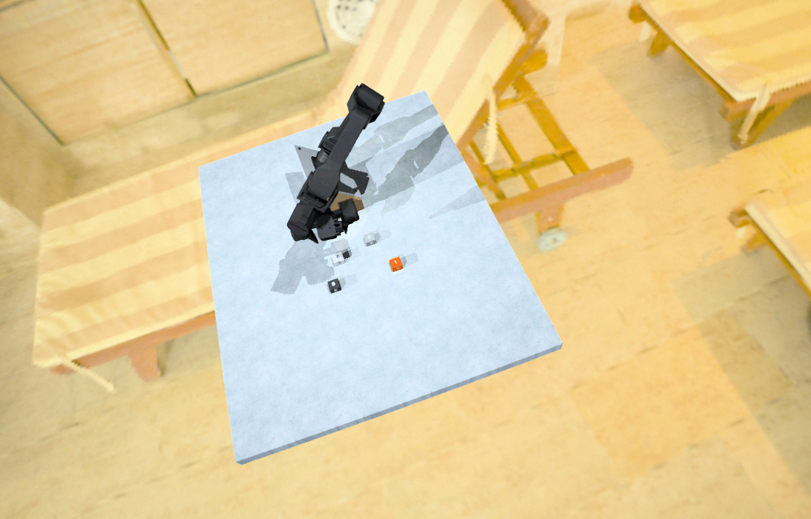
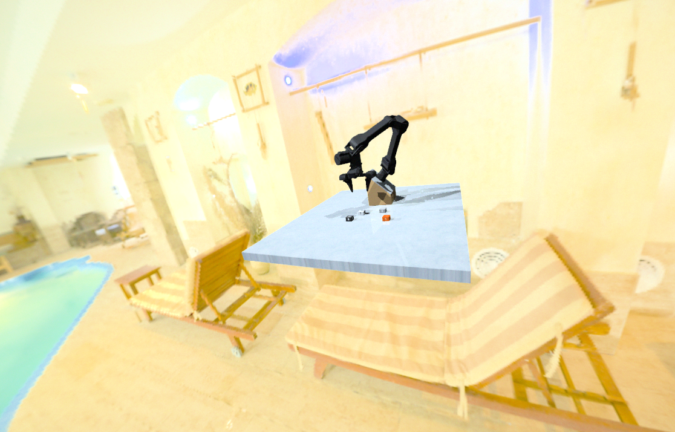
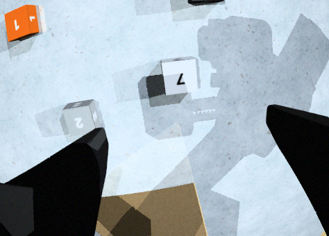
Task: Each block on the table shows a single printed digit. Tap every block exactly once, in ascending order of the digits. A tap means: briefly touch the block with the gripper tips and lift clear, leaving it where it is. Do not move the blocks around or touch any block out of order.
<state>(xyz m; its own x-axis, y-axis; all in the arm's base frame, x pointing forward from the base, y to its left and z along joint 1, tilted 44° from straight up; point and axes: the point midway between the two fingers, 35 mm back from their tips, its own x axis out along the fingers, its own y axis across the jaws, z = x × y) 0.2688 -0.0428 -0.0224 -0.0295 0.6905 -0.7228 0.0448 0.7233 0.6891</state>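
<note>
Right now the orange block is 150 mm to the left of my gripper tip, 120 mm below it and 90 mm ahead of it. Also, from my gripper tip: white block (120 mm below, 10 mm to the right, 10 mm behind); then grey block (120 mm below, 100 mm to the left, 30 mm behind); then black block (120 mm below, 80 mm ahead, 50 mm to the right).
</note>
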